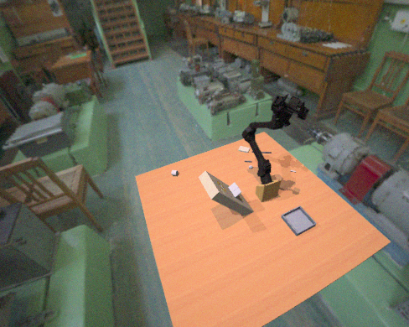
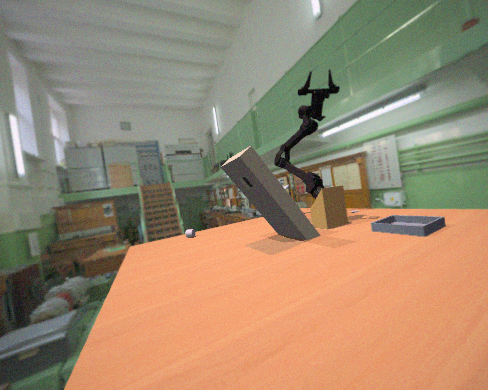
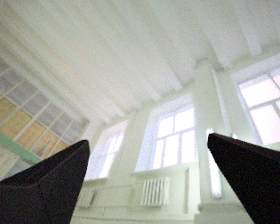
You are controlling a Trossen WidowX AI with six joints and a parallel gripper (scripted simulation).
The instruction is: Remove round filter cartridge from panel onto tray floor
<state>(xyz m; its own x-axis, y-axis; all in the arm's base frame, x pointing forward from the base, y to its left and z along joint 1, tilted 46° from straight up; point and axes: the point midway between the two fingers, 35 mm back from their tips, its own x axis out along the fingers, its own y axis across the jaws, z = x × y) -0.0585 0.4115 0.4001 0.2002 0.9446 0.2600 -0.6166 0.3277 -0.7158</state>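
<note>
My gripper tip is 46 cm above the round white filter cartridge and 43 cm short of it. From my gripper tip the other things lie so: shallow tray 71 cm below, 27 cm to the left, 1 cm ahead; white object 70 cm below, 62 cm ahead, 50 cm to the right.
</note>
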